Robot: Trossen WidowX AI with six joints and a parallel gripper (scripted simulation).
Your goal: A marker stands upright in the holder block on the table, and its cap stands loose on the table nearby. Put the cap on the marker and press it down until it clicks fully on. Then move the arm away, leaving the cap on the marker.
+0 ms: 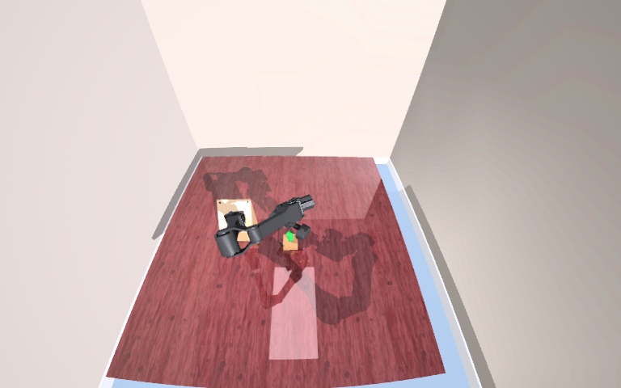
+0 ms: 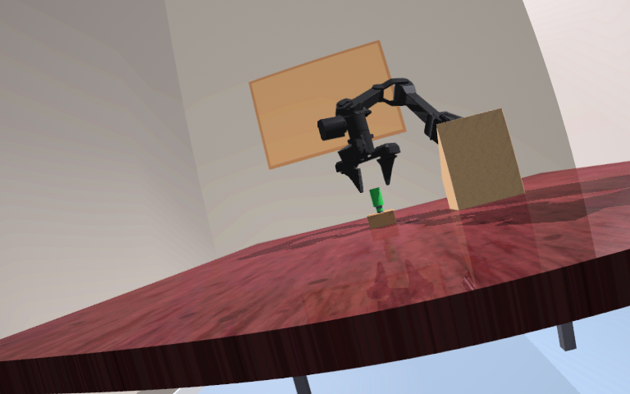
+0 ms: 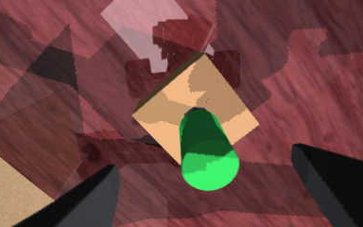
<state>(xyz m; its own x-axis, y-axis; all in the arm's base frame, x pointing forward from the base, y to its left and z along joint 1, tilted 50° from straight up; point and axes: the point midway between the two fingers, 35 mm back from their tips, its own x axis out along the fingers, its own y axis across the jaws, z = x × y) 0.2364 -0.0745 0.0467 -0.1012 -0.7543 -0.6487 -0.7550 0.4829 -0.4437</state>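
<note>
Right now the green cap is 20 mm below my gripper tip. Round my gripper tip: holder 80 mm below.
</note>
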